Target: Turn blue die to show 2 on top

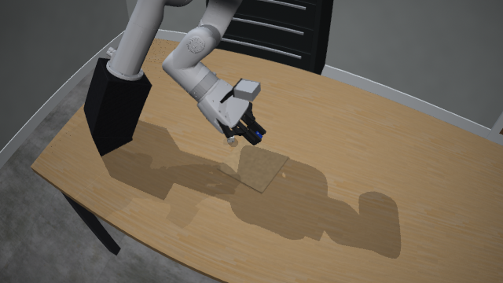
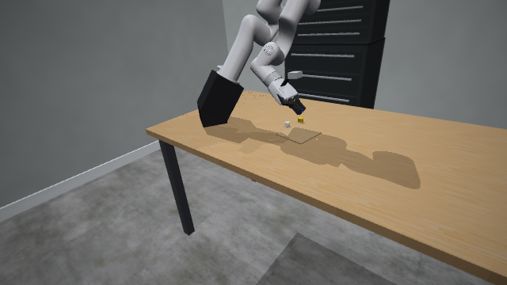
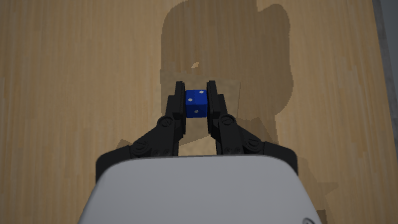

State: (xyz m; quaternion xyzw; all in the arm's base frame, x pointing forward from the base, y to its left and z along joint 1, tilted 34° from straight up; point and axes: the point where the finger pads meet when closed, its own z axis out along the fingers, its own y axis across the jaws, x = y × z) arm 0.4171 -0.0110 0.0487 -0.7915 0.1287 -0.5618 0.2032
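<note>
Now: hand 10 mm short of the blue die and 10 mm above it. Also, from my hand: white die 110 mm below, 90 mm behind, 50 mm to the left; yellow die 130 mm to the left, 110 mm below, 70 mm behind; mat 120 mm below.
</note>
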